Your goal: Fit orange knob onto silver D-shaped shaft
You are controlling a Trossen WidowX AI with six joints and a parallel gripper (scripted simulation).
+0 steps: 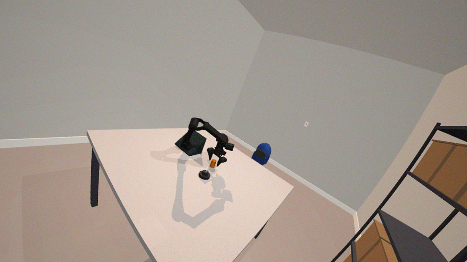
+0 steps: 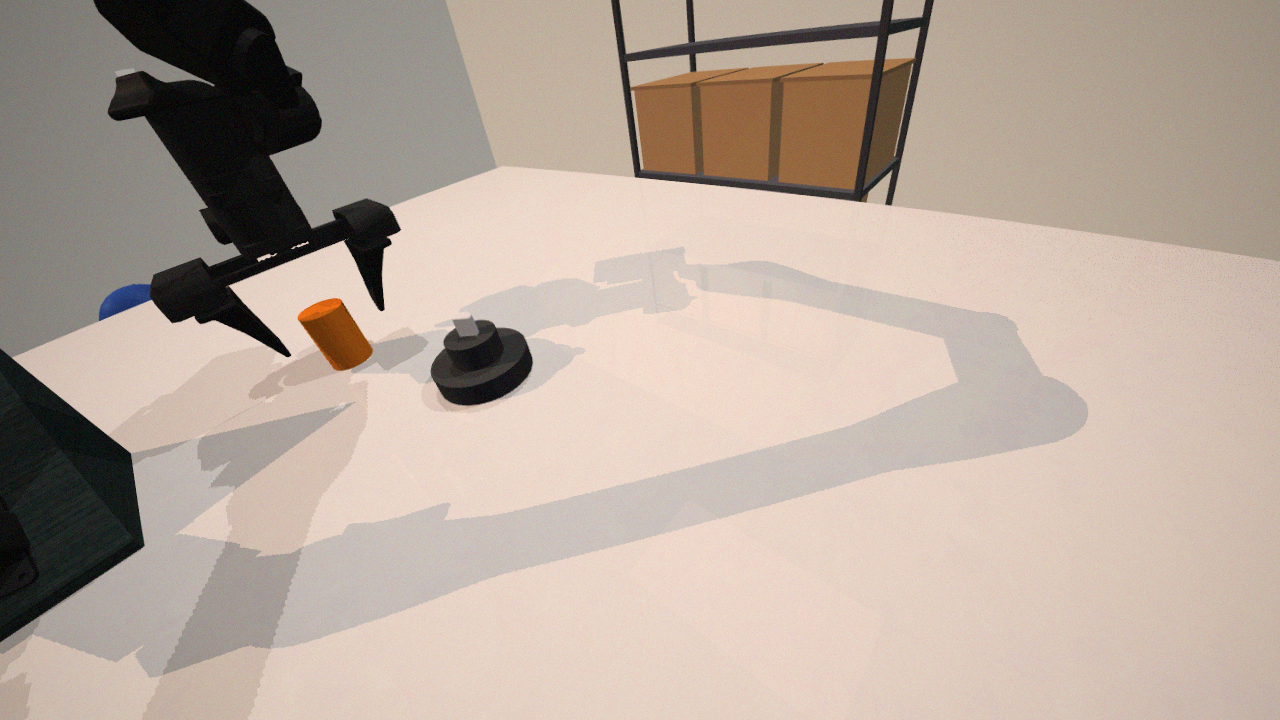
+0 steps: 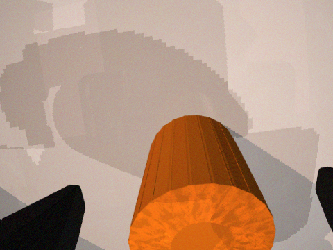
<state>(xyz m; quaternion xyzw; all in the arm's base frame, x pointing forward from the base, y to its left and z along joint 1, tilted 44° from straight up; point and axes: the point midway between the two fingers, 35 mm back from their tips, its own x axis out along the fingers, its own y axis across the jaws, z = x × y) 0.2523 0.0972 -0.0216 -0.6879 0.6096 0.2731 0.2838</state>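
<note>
The orange knob lies 10 mm above my gripper tip. Round my gripper tip: round black pedestal 150 mm to the right, 80 mm ahead.
</note>
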